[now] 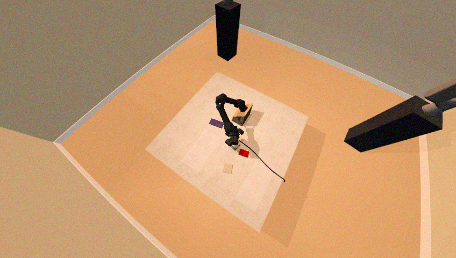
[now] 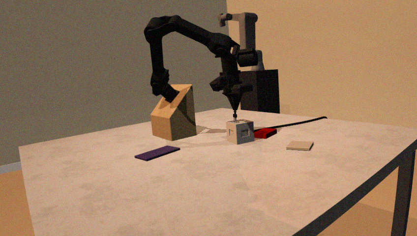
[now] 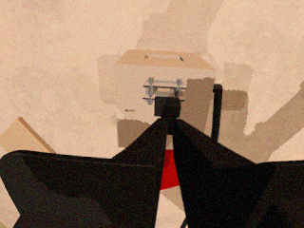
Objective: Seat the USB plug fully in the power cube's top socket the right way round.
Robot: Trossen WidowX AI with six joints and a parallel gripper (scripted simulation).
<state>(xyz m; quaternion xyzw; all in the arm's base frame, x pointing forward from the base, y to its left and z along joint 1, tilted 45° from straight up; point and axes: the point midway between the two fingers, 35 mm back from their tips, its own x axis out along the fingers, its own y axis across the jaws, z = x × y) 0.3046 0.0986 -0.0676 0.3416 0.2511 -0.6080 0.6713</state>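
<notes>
My gripper tip is 2 cm above the dark USB plug. From my gripper tip the other things lie so: red block: 14 cm to the left, 11 cm below, 1 cm ahead; USB socket: 5 cm below; beige tile: 22 cm ahead, 12 cm below, 11 cm to the left.
</notes>
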